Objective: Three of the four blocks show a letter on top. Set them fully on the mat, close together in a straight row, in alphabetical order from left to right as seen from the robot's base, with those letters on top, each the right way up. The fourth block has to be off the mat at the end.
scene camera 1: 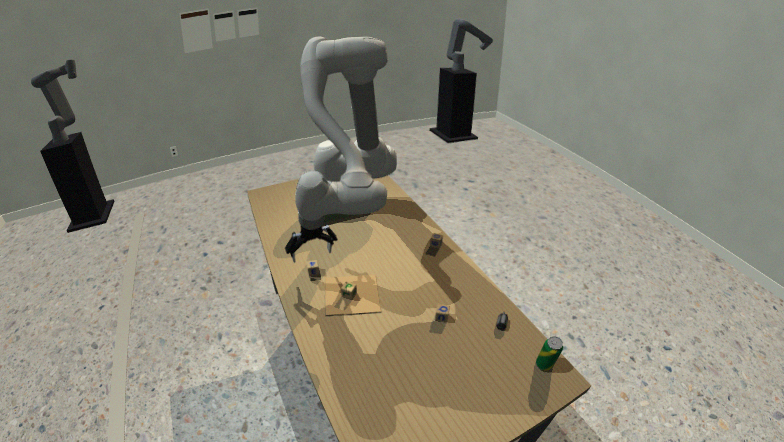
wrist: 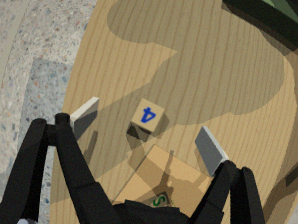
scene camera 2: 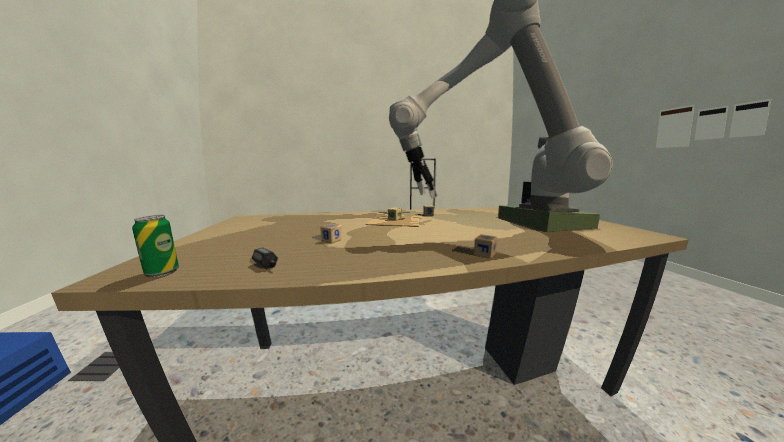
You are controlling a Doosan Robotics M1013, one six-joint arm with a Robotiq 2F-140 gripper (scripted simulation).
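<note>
I see my gripper [scene camera 2: 428,195], and I see my gripper [wrist: 150,121] in the wrist view too. There is also a tan mat [scene camera 1: 366,300], and the wrist view shows me the same tan mat [wrist: 160,171].
</note>
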